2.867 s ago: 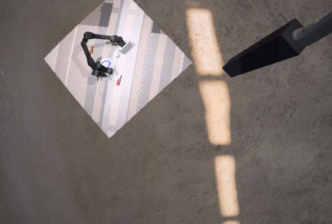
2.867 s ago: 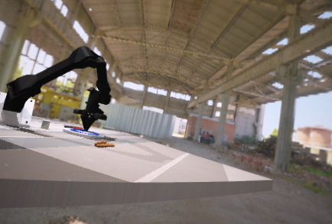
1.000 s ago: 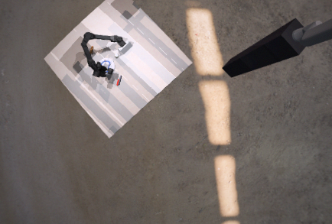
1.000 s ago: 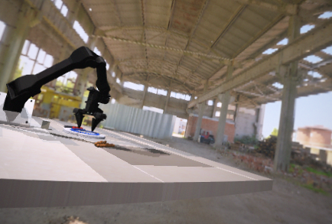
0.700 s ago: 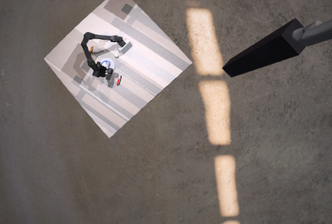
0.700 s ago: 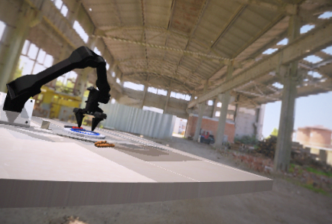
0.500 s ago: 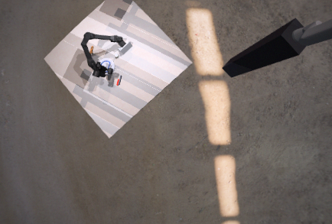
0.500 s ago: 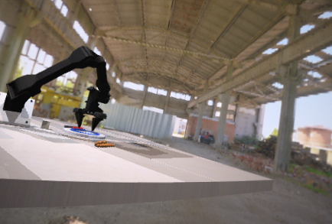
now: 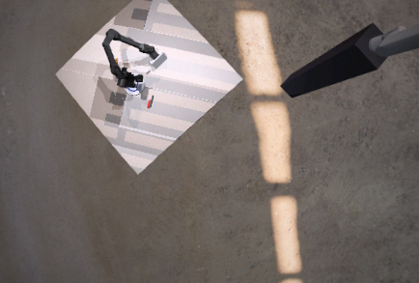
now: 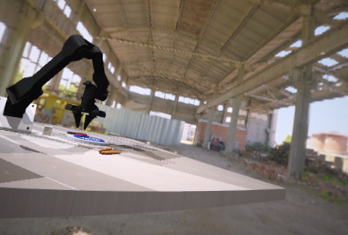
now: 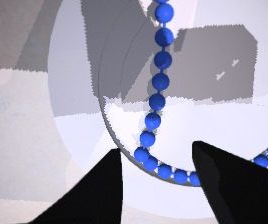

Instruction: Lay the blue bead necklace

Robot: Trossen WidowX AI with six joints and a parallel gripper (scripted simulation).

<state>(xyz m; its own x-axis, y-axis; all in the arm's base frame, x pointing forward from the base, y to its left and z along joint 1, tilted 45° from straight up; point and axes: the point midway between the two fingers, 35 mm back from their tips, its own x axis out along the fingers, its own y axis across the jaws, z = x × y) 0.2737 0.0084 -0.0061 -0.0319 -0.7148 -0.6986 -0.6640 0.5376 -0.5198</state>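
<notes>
My gripper tip is 40 mm short of the round white bead board, 20 mm to the left of it and 40 mm above it. The rest, counted from my gripper tip: small white block (140 mm behind, 10 mm to the right, 30 mm below); then red pen-like object (60 mm ahead, 210 mm to the left, 40 mm below).
</notes>
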